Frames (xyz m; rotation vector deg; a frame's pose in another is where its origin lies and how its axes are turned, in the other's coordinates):
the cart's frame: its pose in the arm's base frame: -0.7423 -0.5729 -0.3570 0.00 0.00 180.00
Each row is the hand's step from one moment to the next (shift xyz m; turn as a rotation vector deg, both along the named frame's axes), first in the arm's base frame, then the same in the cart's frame.
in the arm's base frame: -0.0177 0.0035 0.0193 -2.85 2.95 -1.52
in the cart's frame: 0.0177 -0.0035 0.0193 2.85 -2.95 -1.52
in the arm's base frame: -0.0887 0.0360 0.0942 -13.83 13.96 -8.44
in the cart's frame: 0.0887 -0.0360 0.0942 13.83 -13.96 -8.44
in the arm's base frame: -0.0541 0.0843 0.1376 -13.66 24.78 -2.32
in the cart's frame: 0.0541 -0.0843 0.1376 13.66 -24.78 -2.32
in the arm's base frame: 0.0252 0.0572 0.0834 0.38 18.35 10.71
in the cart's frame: -0.0252 -0.0572 0.0834 -0.38 -18.35 10.71
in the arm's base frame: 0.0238 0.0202 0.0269 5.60 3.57 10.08
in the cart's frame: -0.0238 -0.0202 0.0269 -5.60 -3.57 10.08
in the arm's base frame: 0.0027 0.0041 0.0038 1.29 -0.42 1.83
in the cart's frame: -0.0027 -0.0041 0.0038 -1.29 0.42 1.83
